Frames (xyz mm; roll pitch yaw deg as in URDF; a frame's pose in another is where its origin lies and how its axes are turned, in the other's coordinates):
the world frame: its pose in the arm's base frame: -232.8 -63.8 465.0 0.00 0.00 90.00
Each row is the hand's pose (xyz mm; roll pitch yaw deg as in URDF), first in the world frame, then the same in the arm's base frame.
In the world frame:
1: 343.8 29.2 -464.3 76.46 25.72 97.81
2: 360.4 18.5 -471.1 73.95 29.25 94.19
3: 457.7 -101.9 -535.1 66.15 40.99 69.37
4: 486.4 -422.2 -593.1 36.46 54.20 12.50
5: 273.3 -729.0 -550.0 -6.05 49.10 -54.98
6: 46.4 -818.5 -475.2 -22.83 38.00 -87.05
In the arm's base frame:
1: -262.0 280.0 0.7 76.46 25.72 -172.19
2: -251.3 296.6 -6.1 73.95 29.25 -175.81
3: -130.9 393.9 -70.1 66.15 40.99 159.37
4: 189.4 422.6 -128.1 36.46 54.20 102.50
5: 496.2 209.5 -85.0 -6.05 49.10 35.02
6: 585.7 -17.4 -10.2 -22.83 38.00 2.95

